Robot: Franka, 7 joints.
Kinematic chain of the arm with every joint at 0, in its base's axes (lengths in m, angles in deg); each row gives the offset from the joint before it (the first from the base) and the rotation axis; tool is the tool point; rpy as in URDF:
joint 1: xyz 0 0 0.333 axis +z
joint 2: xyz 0 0 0 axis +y
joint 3: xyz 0 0 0.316 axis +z
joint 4: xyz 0.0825 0 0 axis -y
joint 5: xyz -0.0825 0 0.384 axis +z
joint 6: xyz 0 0 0 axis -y
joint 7: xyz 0.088 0 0 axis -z
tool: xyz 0 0 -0.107 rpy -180 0 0
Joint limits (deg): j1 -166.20..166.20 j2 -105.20..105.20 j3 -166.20..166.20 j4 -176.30..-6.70 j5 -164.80..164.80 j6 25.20..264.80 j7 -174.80..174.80
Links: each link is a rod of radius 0.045 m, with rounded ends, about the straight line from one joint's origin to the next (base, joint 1, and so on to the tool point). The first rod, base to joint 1, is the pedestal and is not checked.
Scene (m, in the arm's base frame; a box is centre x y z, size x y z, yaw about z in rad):
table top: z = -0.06
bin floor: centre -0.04 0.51 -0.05 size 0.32 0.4 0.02 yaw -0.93
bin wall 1: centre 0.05 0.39 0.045 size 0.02 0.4 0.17 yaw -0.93
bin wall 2: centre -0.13 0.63 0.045 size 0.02 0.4 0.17 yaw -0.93
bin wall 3: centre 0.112 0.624 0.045 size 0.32 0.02 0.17 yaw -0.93
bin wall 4: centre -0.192 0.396 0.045 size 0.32 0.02 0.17 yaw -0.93
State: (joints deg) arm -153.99 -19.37 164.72 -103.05 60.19 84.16 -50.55
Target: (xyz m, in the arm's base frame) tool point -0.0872 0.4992 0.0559
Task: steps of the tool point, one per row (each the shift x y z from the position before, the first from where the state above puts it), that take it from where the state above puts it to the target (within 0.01 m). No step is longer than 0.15 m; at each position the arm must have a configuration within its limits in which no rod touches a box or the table.
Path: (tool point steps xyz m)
1: -0.0739 0.1114 -0.0222
2: -0.0958 0.0890 -0.0210
3: -0.1114 0.0629 -0.0194
4: -0.1201 0.0342 -0.0181
5: -0.1216 0.0052 -0.0166
6: -0.1161 -0.0227 -0.0151
7: -0.0023 0.0102 -0.1017
8: 0.0023 -0.0102 -0.1055

